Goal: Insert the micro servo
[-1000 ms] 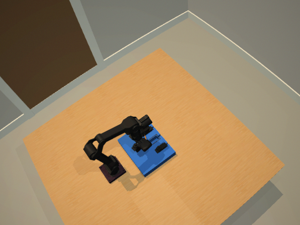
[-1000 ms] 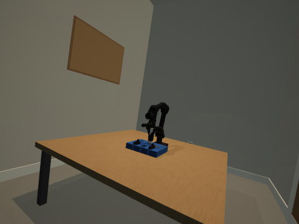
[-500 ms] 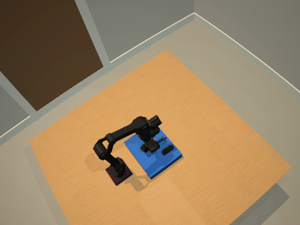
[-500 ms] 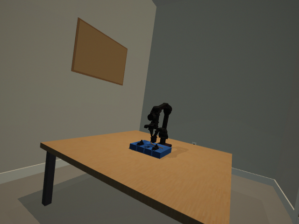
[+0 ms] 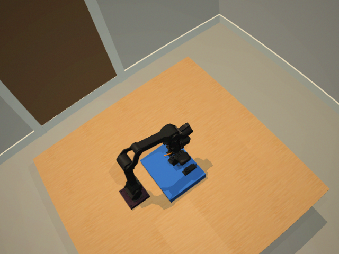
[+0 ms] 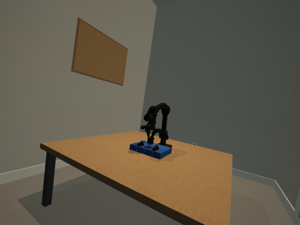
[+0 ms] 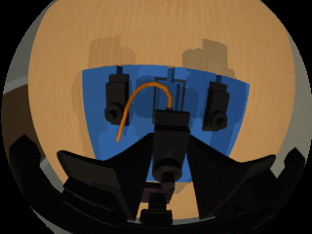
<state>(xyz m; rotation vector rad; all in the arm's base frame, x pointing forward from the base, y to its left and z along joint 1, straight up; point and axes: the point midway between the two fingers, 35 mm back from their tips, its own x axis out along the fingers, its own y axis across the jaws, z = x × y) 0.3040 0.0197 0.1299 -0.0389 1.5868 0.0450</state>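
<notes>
Right now my gripper tip is 90 mm past the deck, 10 mm to the left of it and 100 mm above it.
</notes>
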